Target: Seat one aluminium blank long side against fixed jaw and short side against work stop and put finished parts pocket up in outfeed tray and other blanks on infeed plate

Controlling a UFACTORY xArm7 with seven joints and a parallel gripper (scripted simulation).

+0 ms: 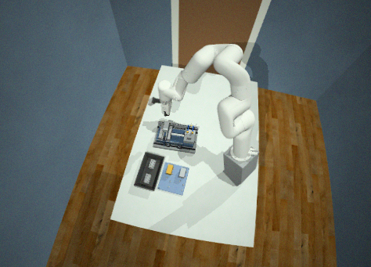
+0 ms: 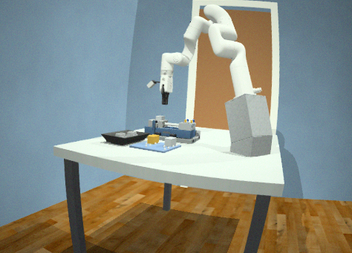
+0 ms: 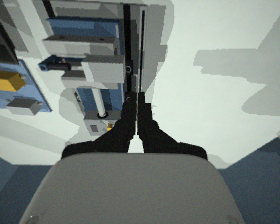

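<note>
Right now my hand is 12 cm above the fixed jaw, 9 cm to the right of it and 2 cm short of it. Round my hand: vise (16 cm below, 8 cm to the left, 8 cm behind); hosed end block (18 cm behind, 12 cm below, 7 cm to the left); grey rail (16 cm below, 7 cm behind, 2 cm to the right).
</note>
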